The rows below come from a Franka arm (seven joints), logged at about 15 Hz.
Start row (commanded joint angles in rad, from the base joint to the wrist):
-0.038, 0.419, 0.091, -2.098, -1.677, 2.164, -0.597
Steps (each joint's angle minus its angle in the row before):
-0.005, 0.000, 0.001, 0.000, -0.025, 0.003, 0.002
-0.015, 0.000, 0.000, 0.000, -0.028, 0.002, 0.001
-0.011, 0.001, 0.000, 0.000, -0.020, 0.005, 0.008
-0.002, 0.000, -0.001, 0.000, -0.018, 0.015, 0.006
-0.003, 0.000, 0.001, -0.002, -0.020, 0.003, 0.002
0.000, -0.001, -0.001, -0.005, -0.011, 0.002, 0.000
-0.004, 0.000, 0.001, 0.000, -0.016, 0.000, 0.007
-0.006, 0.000, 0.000, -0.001, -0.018, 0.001, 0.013
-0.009, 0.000, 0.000, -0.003, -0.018, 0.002, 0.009
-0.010, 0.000, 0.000, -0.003, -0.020, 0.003, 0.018
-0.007, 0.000, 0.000, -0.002, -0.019, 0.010, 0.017
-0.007, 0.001, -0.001, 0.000, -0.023, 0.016, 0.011
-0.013, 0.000, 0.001, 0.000, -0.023, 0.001, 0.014
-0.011, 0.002, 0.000, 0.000, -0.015, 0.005, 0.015
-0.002, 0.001, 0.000, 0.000, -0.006, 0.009, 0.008
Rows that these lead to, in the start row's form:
-0.043, 0.419, 0.092, -2.098, -1.702, 2.167, -0.595
-0.058, 0.419, 0.092, -2.098, -1.730, 2.169, -0.594
-0.069, 0.420, 0.092, -2.098, -1.750, 2.174, -0.586
-0.071, 0.420, 0.091, -2.098, -1.768, 2.189, -0.580
-0.074, 0.420, 0.092, -2.100, -1.788, 2.192, -0.578
-0.074, 0.419, 0.091, -2.105, -1.799, 2.194, -0.578
-0.078, 0.419, 0.092, -2.105, -1.815, 2.194, -0.571
-0.084, 0.419, 0.092, -2.106, -1.833, 2.195, -0.558
-0.093, 0.419, 0.092, -2.109, -1.851, 2.197, -0.549
-0.103, 0.419, 0.092, -2.112, -1.871, 2.200, -0.531
-0.110, 0.419, 0.092, -2.114, -1.890, 2.210, -0.514
-0.117, 0.420, 0.091, -2.114, -1.913, 2.226, -0.503
-0.130, 0.420, 0.092, -2.114, -1.936, 2.227, -0.489
-0.141, 0.422, 0.092, -2.114, -1.951, 2.232, -0.474
-0.143, 0.423, 0.092, -2.114, -1.957, 2.241, -0.466

